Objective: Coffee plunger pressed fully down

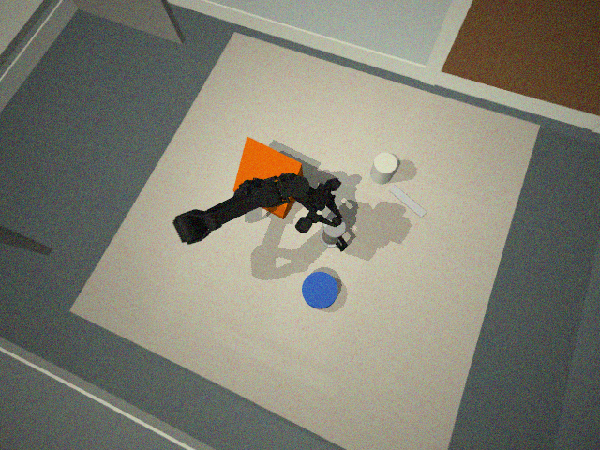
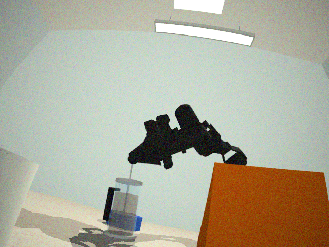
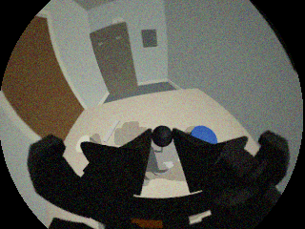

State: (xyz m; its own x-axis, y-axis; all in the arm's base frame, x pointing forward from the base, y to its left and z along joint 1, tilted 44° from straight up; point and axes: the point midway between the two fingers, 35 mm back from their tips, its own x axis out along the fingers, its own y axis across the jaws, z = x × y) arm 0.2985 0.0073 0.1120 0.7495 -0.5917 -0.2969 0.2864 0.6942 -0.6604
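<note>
Right now my gripper tip is 10 mm to the left of the glass coffee press and 100 mm above it. Also, from my gripper tip: flat white bar: 200 mm ahead, 220 mm to the left, 200 mm below.
</note>
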